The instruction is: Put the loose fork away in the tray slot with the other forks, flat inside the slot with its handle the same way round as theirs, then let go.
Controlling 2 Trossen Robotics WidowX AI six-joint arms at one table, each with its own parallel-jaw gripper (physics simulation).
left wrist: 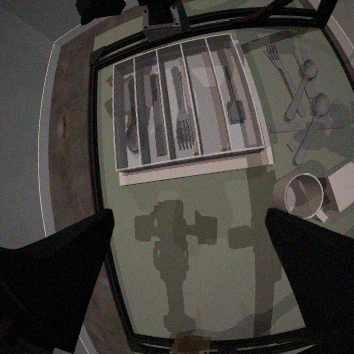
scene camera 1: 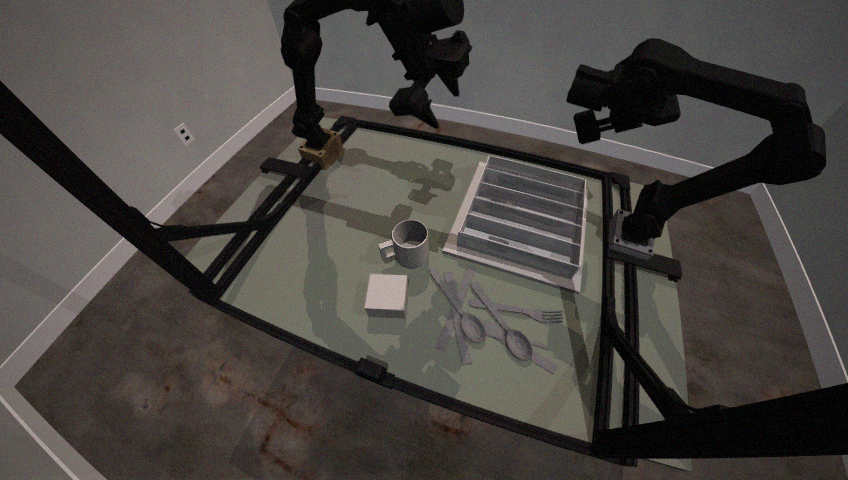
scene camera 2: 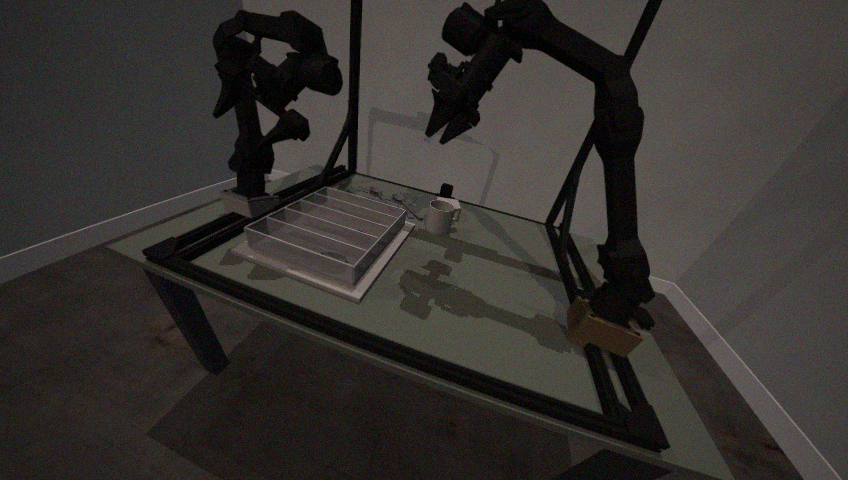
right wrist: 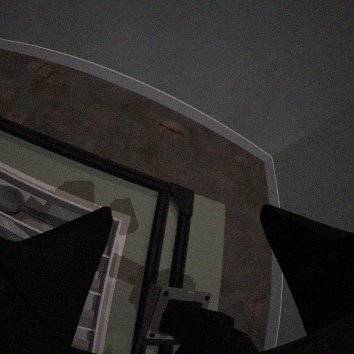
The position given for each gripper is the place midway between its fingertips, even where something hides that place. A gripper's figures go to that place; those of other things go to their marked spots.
Labels:
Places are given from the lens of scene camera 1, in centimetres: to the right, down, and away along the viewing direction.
left gripper [scene camera 1: 447, 111]: 5, -25, 58
right gripper [scene camera 1: 620, 125]: 43, -25, 61
mug [scene camera 1: 409, 237]: -4, -1, 74

